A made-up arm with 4 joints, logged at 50 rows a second.
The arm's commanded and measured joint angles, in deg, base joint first. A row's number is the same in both.
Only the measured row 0 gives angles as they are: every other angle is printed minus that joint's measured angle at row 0.
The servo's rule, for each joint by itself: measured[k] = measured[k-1] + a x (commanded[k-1-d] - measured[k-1]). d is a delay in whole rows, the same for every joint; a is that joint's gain. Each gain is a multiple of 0.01, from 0.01 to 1. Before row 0 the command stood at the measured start. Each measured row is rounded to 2 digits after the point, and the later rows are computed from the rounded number. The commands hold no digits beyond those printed.
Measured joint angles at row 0:
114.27, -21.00, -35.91, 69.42
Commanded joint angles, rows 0 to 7:
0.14, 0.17, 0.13, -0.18
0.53, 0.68, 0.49, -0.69
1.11, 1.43, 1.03, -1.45
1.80, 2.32, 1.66, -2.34
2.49, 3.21, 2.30, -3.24
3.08, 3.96, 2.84, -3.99
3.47, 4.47, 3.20, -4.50
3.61, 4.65, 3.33, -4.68
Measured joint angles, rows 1 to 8:
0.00, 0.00, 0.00, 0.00
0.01, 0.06, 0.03, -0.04
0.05, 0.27, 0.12, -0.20
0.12, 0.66, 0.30, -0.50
0.24, 1.22, 0.57, -0.94
0.40, 1.90, 0.92, -1.49
0.59, 2.60, 1.30, -2.09
0.79, 3.24, 1.68, -2.67
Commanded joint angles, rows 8 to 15:
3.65, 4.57, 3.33, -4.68
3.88, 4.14, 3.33, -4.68
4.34, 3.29, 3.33, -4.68
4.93, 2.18, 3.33, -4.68
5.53, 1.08, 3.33, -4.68
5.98, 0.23, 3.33, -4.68
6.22, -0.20, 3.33, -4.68
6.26, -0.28, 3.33, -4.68
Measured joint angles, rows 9 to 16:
0.99, 3.72, 2.01, -3.15
1.18, 4.01, 2.27, -3.52
1.37, 4.05, 2.48, -3.80
1.58, 3.79, 2.65, -4.01
1.81, 3.24, 2.79, -4.17
2.07, 2.51, 2.90, -4.29
2.34, 1.73, 2.99, -4.38
2.61, 1.07, 3.06, -4.45

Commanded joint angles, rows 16 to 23:
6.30, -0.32, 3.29, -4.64
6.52, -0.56, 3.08, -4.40
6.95, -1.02, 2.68, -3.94
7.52, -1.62, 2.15, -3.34
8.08, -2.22, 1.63, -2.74
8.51, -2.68, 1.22, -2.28
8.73, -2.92, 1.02, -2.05
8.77, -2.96, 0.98, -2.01
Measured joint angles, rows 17 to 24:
2.87, 0.61, 3.11, -4.51
3.11, 0.29, 3.15, -4.54
3.35, 0.00, 3.14, -4.51
3.60, -0.35, 3.05, -4.37
3.87, -0.78, 2.87, -4.12
4.16, -1.27, 2.62, -3.79
4.46, -1.75, 2.34, -3.43
4.76, -2.15, 2.08, -3.10

